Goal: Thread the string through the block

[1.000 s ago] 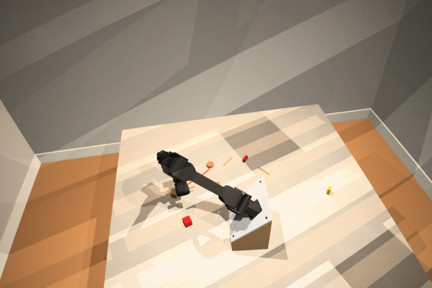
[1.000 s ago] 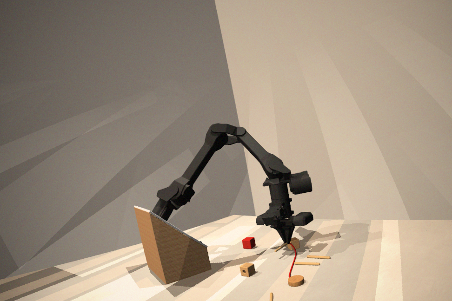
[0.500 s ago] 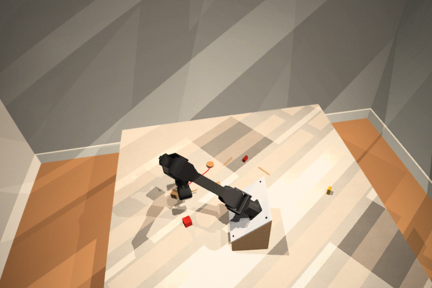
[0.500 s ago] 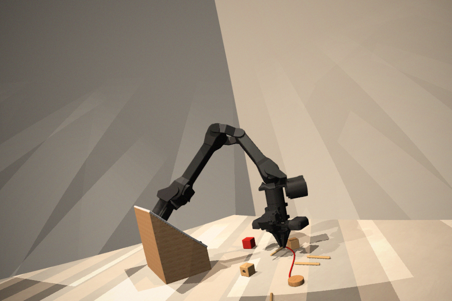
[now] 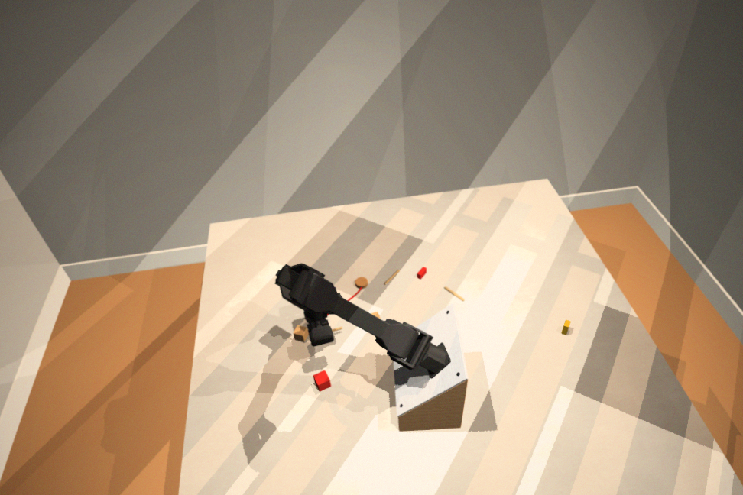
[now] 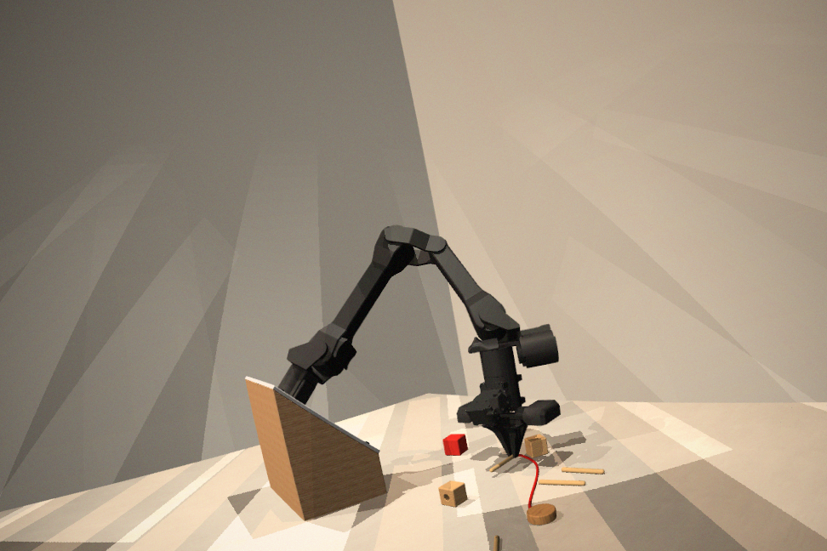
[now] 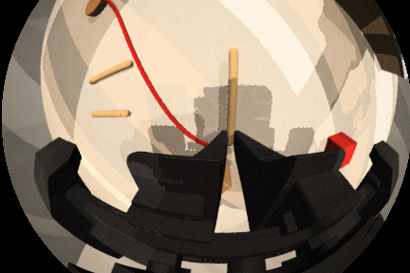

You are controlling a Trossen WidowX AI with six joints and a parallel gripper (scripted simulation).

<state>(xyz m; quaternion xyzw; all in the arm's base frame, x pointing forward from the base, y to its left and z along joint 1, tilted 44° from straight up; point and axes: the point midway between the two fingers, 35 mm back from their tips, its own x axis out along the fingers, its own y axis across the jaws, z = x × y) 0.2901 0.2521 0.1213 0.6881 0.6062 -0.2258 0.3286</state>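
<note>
Now: the plain wooden cube 1 cm ahead of my gripper tip and 5 cm to the left of it. Round my gripper tip: thin wooden stick 1 cm to the right; red cube 16 cm behind, 1 cm to the left; round wooden button 17 cm ahead, 16 cm to the right, 1 cm below.
</note>
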